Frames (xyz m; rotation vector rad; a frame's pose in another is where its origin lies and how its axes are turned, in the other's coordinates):
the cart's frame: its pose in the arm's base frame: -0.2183 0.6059 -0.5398 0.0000 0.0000 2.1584
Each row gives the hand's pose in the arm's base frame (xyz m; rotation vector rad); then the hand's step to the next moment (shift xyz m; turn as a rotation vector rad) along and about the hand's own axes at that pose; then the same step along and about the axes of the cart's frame.
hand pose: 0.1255 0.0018 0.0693 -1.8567 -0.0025 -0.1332
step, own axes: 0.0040 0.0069 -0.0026 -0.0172 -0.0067 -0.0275
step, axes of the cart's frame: -0.0063 -0.0009 -0.0055 -0.0082 0.0296 0.0125
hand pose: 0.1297 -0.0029 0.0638 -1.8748 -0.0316 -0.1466
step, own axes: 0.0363 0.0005 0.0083 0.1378 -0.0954 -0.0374
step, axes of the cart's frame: -0.0155 -0.0338 0.0013 -0.0803 -0.0958 0.1177
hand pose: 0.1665 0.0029 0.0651 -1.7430 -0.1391 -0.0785
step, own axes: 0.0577 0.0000 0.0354 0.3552 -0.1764 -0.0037
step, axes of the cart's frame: 0.0002 -0.0677 0.0013 -0.1450 -0.2970 0.2192
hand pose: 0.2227 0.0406 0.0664 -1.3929 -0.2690 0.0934
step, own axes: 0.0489 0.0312 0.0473 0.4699 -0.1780 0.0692
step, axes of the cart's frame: 0.0300 -0.0665 -0.0169 -0.1173 -0.4272 0.2470
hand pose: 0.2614 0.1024 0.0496 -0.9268 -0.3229 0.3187
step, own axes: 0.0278 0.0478 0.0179 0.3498 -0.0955 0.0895
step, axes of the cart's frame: 0.0358 -0.0381 -0.0254 -0.0361 -0.3280 0.1749
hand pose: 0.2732 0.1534 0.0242 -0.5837 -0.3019 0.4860
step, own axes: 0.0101 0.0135 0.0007 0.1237 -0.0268 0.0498
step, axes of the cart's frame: 0.0108 -0.0114 -0.0060 0.0037 -0.1152 0.0722
